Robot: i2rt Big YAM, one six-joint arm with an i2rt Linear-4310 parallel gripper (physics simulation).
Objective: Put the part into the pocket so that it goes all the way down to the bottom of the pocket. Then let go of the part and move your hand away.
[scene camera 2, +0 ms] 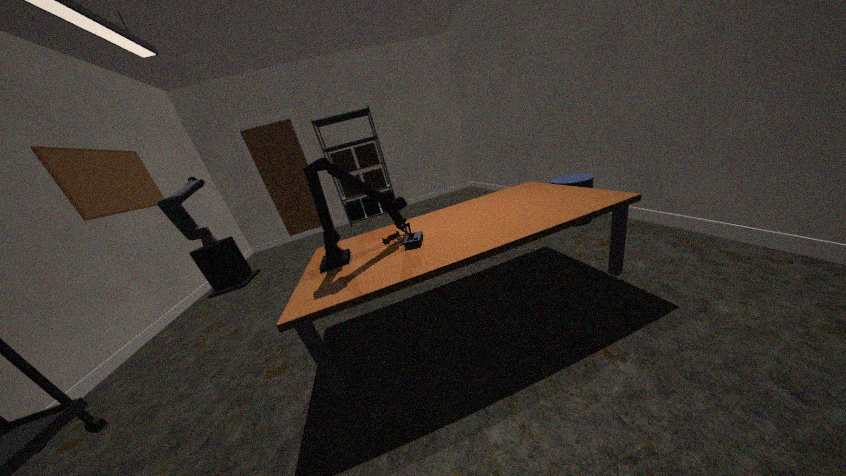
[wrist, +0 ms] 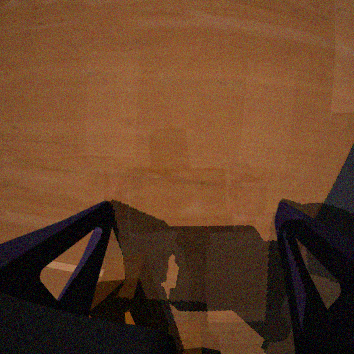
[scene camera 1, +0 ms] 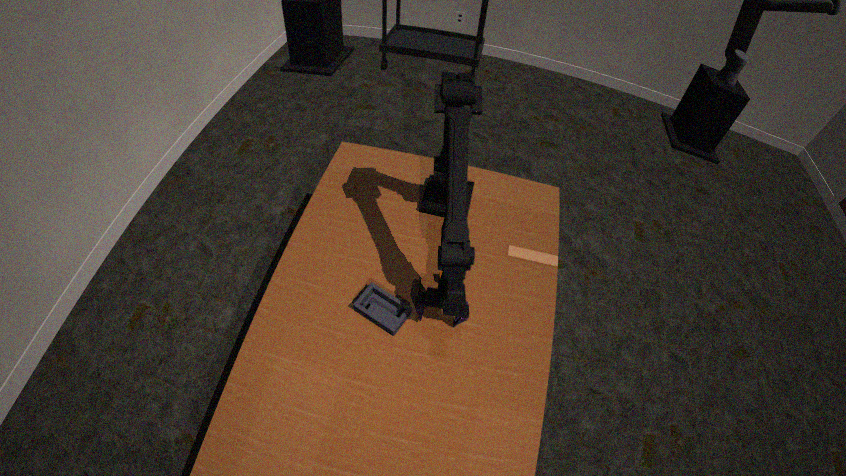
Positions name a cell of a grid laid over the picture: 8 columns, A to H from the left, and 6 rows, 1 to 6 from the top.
Note:
In view: my gripper (scene camera 1: E5) and a blue-grey pocket block (scene camera 1: D4).
My gripper also shows in the wrist view (wrist: E4).

